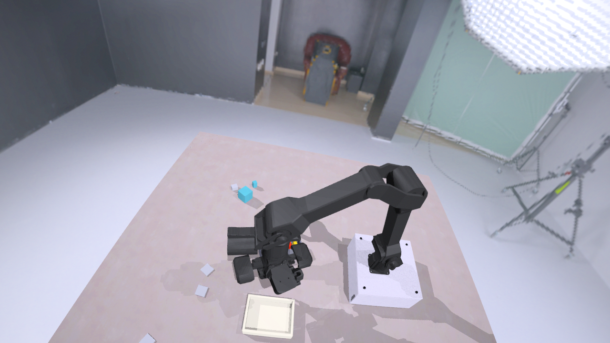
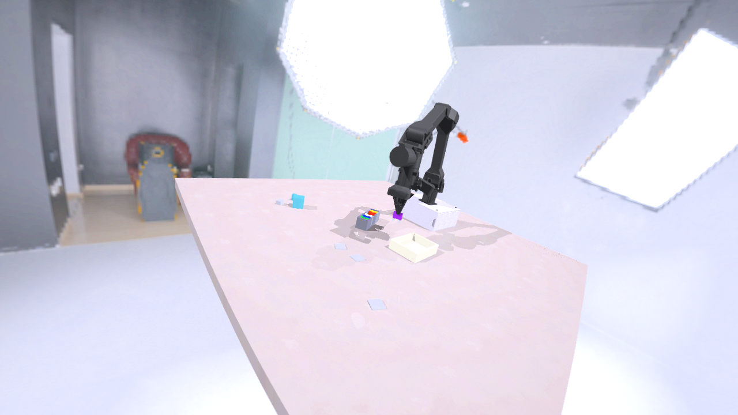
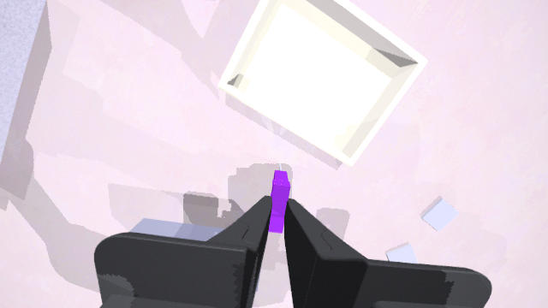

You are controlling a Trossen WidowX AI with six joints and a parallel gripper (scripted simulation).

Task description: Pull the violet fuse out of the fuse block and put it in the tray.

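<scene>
The cream tray lies 9 cm below my gripper tip, 8 cm to the left of it and 1 cm behind it. The rest, counted from my gripper tip: violet fuse (1 cm below); then green fuse (11 cm to the right, 7 cm below, 3 cm ahead); then blue fuse (12 cm to the right, 7 cm below, 1 cm ahead).
</scene>
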